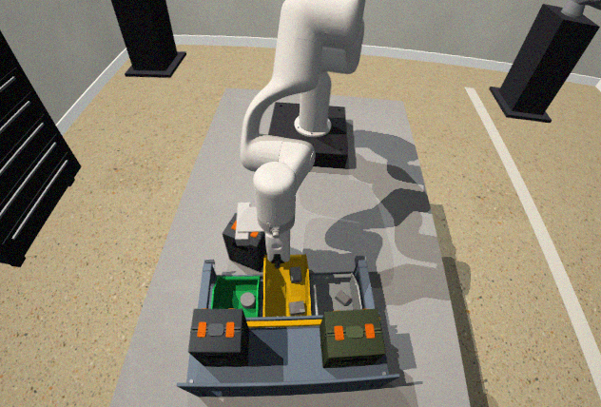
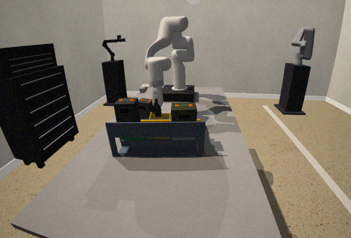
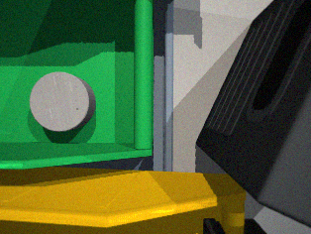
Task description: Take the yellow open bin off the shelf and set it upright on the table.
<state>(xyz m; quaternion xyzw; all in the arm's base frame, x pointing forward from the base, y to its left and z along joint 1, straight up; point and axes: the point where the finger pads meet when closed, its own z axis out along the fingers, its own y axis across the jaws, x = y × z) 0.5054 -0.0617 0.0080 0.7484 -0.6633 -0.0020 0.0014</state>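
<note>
The yellow open bin lies 8 cm ahead of my hand, 3 cm to the left of it and 2 cm below it. From my hand the other things lie so: green bin 13 cm ahead, 8 cm to the right, 3 cm below; then grey shelf 15 cm ahead, 4 cm to the left, 1 cm below; then yellow bar 17 cm ahead, 4 cm to the left, 3 cm above.
</note>
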